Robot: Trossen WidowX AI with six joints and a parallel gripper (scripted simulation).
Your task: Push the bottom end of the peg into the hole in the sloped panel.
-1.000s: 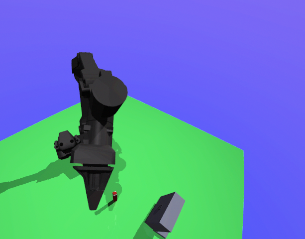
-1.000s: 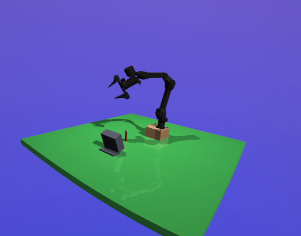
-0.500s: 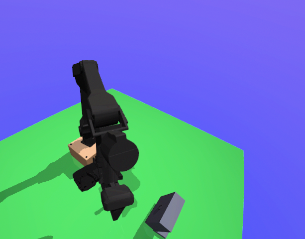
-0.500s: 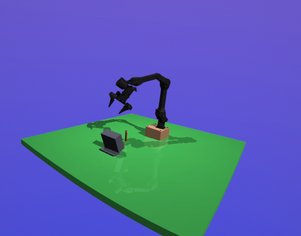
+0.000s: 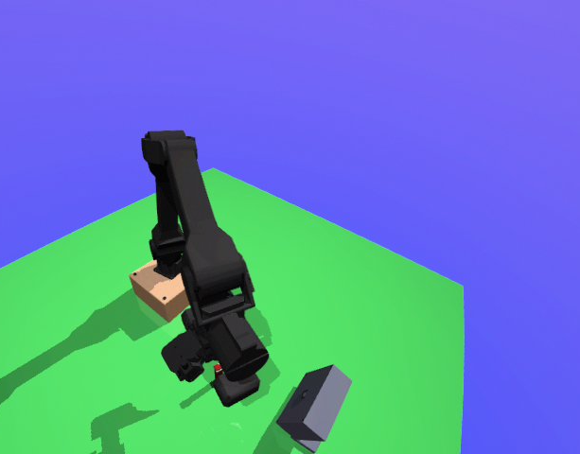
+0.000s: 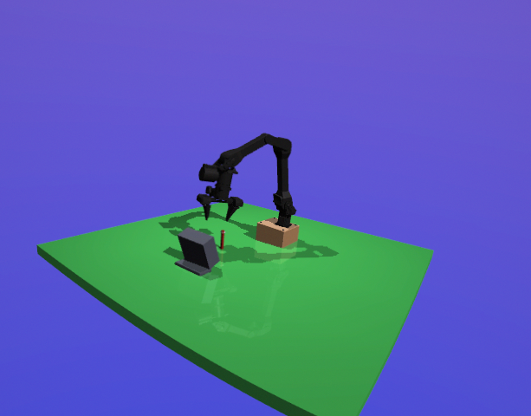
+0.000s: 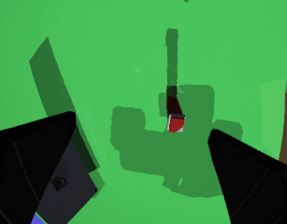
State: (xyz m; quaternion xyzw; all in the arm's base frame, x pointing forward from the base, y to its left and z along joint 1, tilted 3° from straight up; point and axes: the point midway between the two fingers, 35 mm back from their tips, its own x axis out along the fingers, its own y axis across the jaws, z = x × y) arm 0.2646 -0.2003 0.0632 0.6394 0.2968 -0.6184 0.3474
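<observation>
My gripper tip is now 60 mm above the red peg, 20 mm to the right of it and 10 mm past it. From my gripper tip the other things lie so: grey sloped panel 190 mm ahead, 50 mm below, 40 mm to the left; thin grey foot 220 mm ahead, 120 mm below, 30 mm to the left.
</observation>
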